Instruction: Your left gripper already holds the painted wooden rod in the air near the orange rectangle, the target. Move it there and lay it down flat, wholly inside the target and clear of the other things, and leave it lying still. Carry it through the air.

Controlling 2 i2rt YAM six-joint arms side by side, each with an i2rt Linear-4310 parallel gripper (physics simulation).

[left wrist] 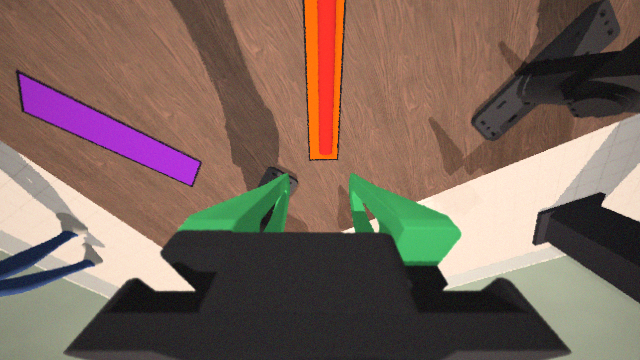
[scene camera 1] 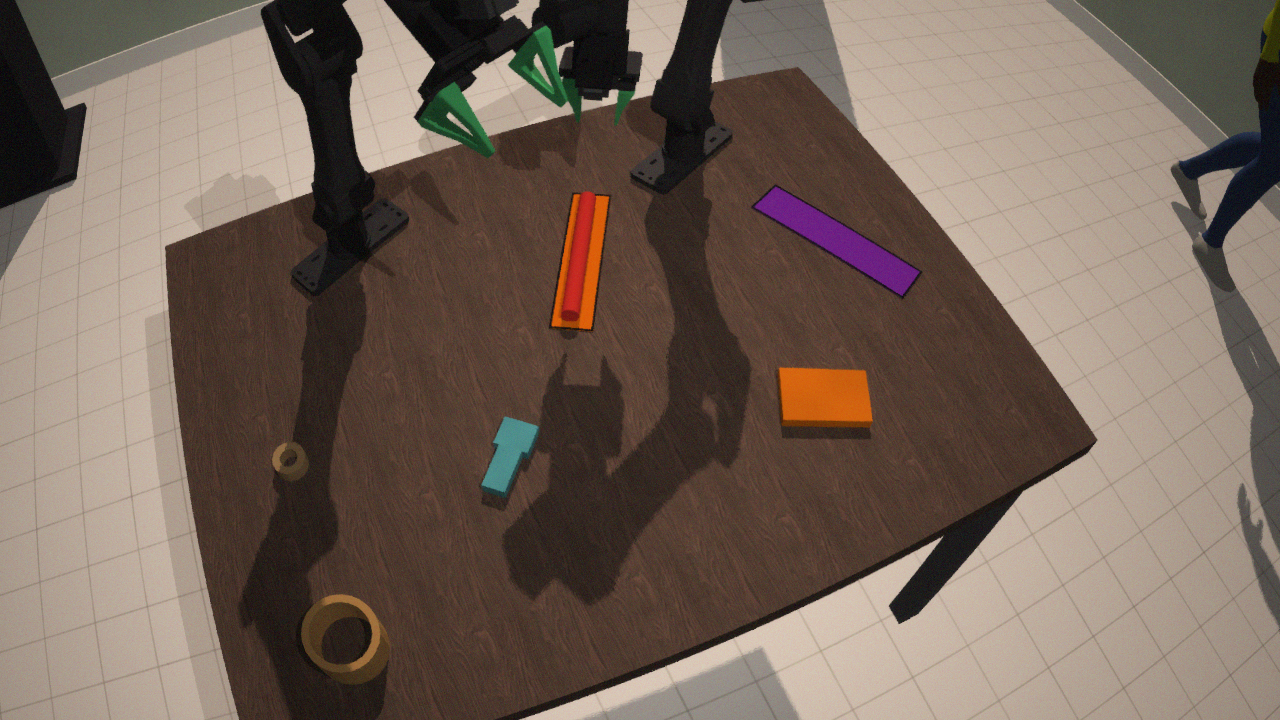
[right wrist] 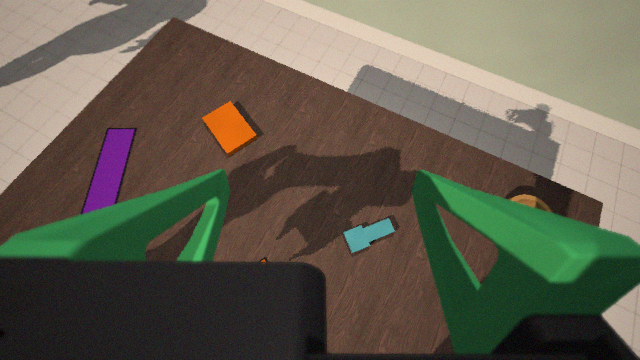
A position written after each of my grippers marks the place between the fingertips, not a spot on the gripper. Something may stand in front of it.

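Observation:
Red rod (scene camera 1: 572,298). Right wrist view does not show the red rod, hidden by my right gripper. Orange rectangle (scene camera 1: 586,320). Purple rectangle (left wrist: 39,100), (right wrist: 104,188). My left gripper (scene camera 1: 597,121), (left wrist: 319,180). My right gripper (scene camera 1: 529,128), (right wrist: 321,180).

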